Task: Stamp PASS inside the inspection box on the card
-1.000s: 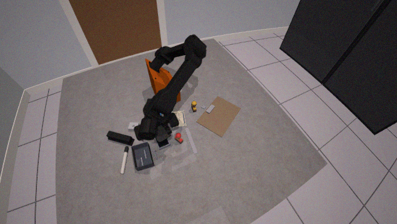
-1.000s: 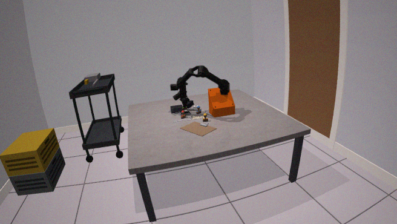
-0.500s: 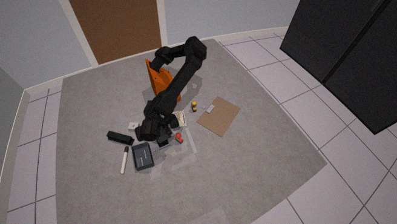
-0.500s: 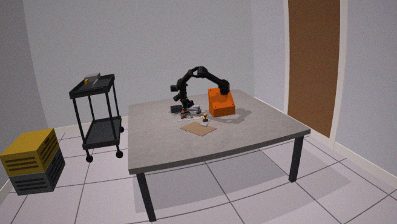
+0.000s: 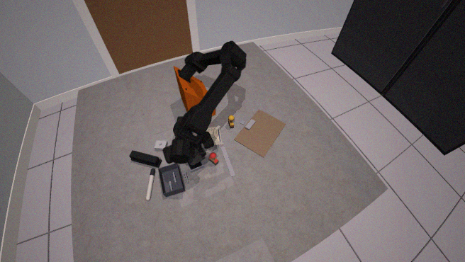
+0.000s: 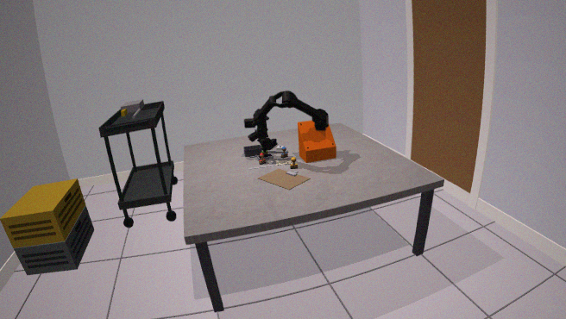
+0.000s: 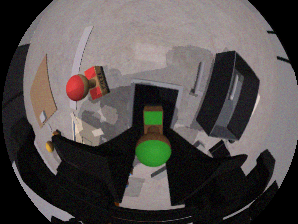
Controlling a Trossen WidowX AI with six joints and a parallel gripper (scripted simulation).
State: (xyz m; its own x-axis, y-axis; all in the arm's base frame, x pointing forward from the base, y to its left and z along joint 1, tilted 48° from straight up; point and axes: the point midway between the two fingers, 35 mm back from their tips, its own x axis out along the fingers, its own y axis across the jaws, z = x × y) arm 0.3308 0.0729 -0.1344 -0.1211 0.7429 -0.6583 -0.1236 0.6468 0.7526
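Right now my gripper tip is 40 mm above the dark ink pad. From my gripper tip the other things lie so: green-knobbed stamp right at my gripper tip; blue stamp 120 mm behind, 20 mm to the left, 20 mm below; red-knobbed stamp 80 mm to the left, 20 mm below, 20 mm ahead.
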